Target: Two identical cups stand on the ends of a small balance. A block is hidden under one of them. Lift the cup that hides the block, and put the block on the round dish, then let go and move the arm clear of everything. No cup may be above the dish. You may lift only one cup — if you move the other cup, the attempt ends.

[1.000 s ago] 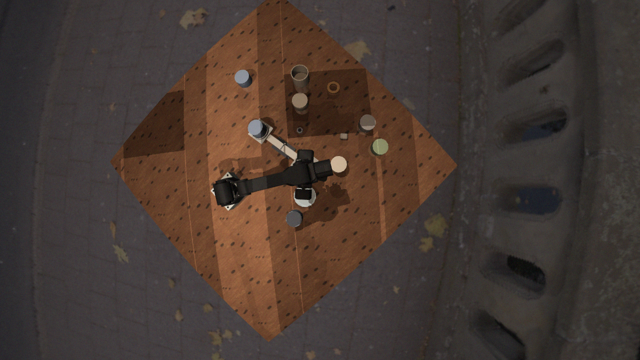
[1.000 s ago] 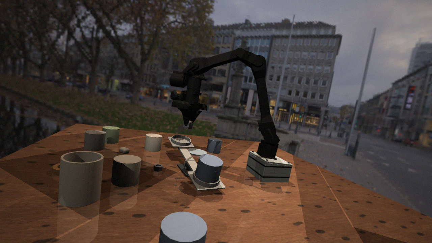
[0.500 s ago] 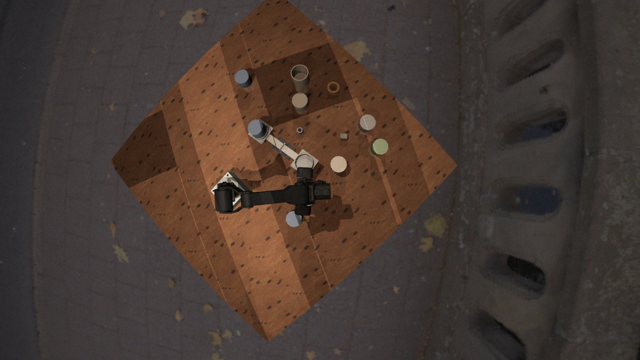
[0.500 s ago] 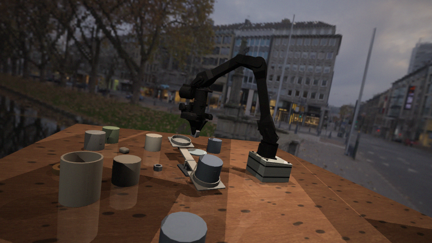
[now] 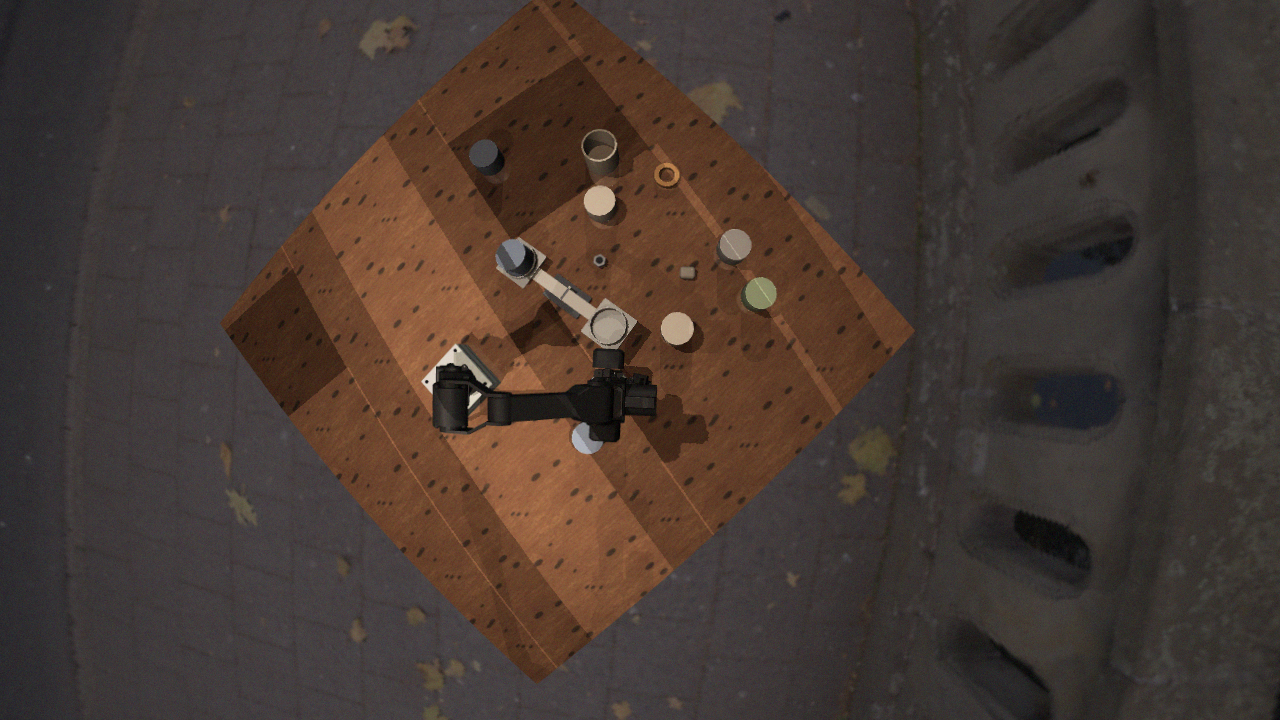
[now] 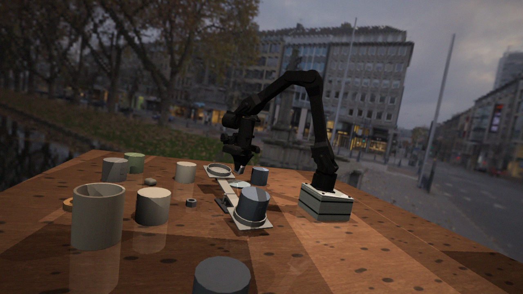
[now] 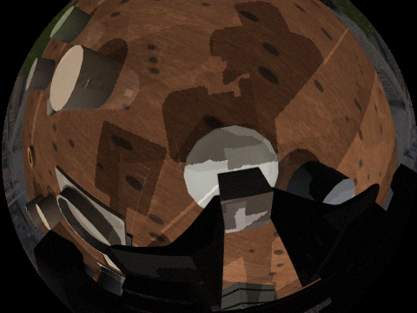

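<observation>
Now: the round pale dish 50 mm below my gripper tip. From my gripper tip the other things lie so: blue-grey cup 90 mm behind, 70 mm to the right, 20 mm below; then balance 240 mm to the left, 40 mm ahead, 20 mm below; then grey block right at my gripper tip.
</observation>
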